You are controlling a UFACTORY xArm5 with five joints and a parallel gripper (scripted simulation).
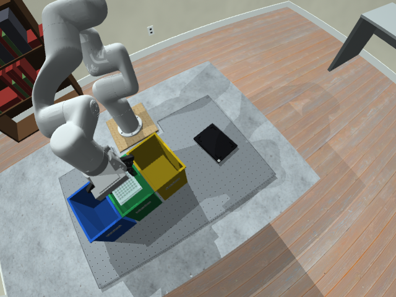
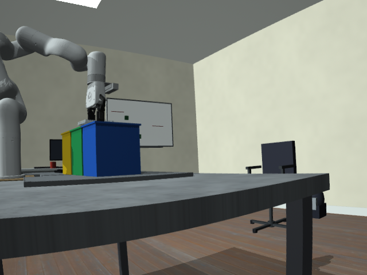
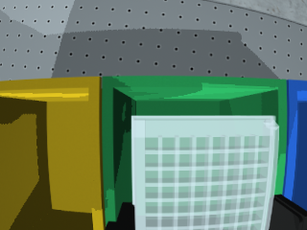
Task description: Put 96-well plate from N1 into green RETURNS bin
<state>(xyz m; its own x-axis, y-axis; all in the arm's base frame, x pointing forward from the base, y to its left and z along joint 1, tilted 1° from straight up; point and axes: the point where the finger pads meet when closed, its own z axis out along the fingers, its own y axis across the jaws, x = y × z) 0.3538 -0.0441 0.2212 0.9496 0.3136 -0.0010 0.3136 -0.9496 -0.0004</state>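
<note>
Right now the white 96-well plate is 1 cm below my hand. Round my hand: green bin (13 cm below); blue bin (4 cm ahead, 12 cm to the right, 13 cm below); yellow bin (4 cm behind, 13 cm to the left, 13 cm below).
</note>
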